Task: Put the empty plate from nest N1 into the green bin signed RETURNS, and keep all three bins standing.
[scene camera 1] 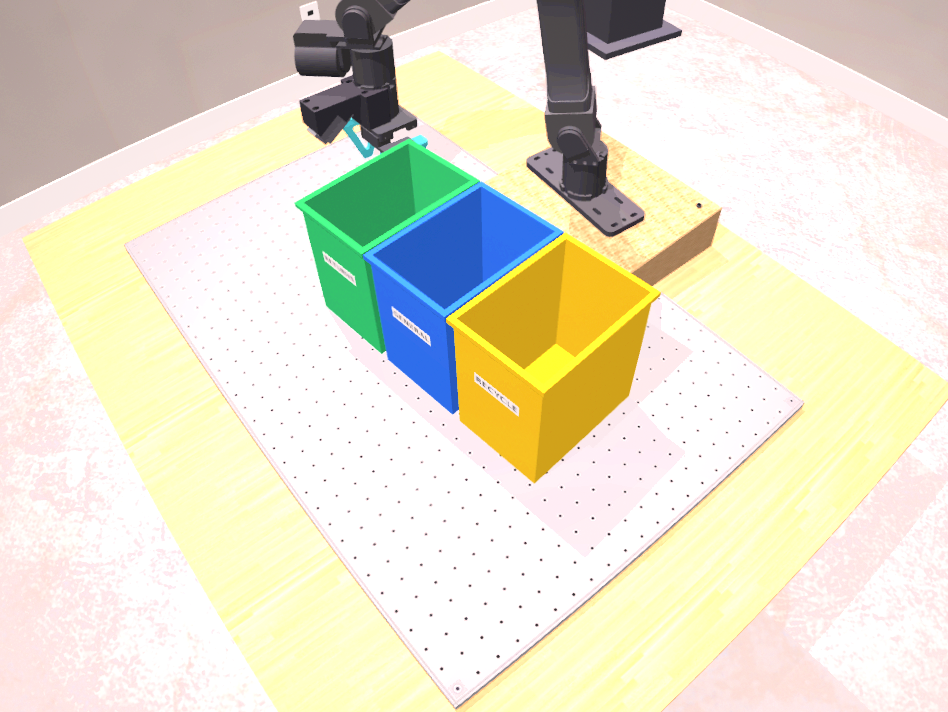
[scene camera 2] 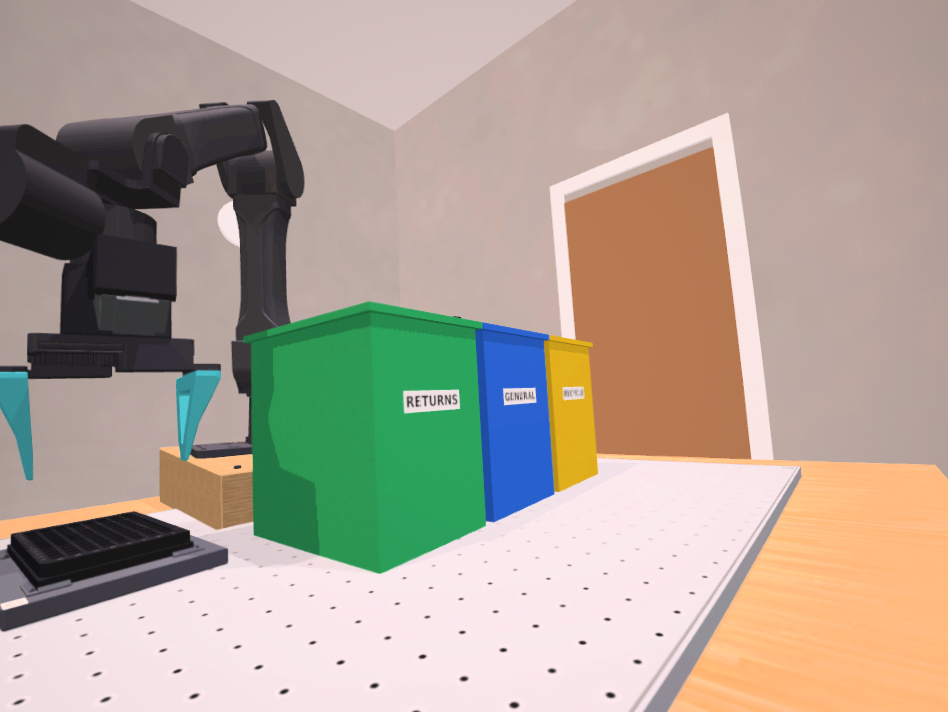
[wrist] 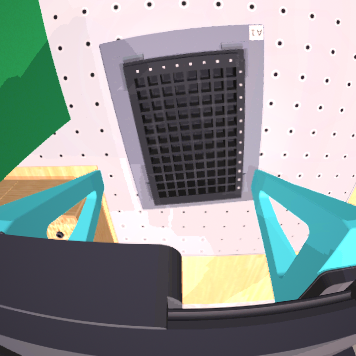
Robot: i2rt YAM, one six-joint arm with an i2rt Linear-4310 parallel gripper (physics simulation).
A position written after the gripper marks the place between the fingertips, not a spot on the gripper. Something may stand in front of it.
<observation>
In view: the gripper (scene camera 2: 114, 469), a green returns bin (scene camera 2: 366, 441), a blue general bin (scene camera 1: 423, 274), a yellow recycle bin (scene camera 1: 545, 354), a black gridded plate (scene camera 2: 75, 551) and a grey nest (wrist: 207, 38).
The green returns bin is seen too in scene camera 1 (scene camera 1: 348, 217). The blue general bin also shows in scene camera 2 (scene camera 2: 514, 415). The yellow recycle bin shows as well in scene camera 2 (scene camera 2: 573, 444). The wrist view does not show the blue general bin: it is out of frame. The wrist view does not show the yellow recycle bin: it is out of frame.
</observation>
